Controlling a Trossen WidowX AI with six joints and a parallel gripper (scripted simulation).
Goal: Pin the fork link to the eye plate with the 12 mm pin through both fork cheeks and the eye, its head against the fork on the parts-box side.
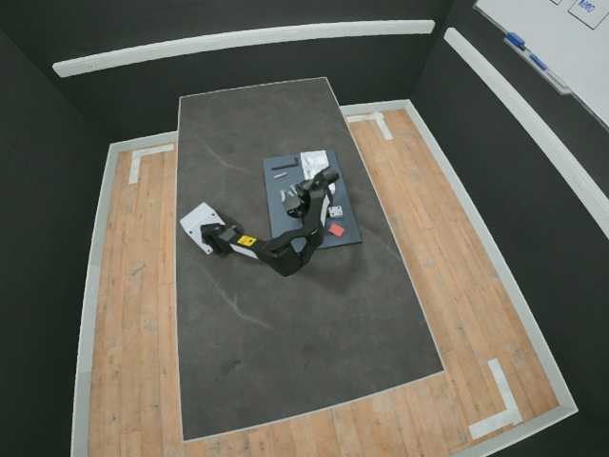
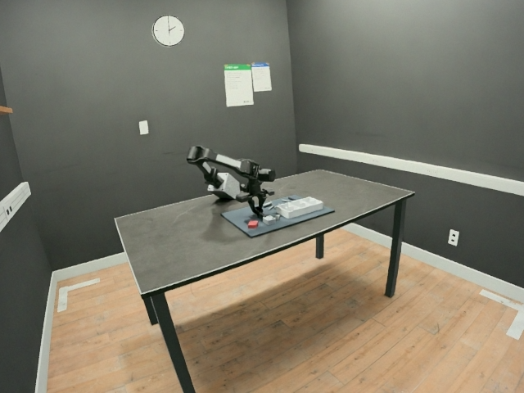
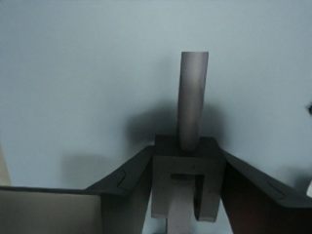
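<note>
My gripper is now 40 mm short of the eye plate, 10 mm to the left of it and 40 mm above it. Also, from my hand: grey block: 110 mm ahead, 30 mm to the right, 40 mm below; red block: 80 mm ahead, 100 mm to the right, 50 mm below; blue-grey mat: 50 mm ahead, 90 mm to the left, 60 mm below.
</note>
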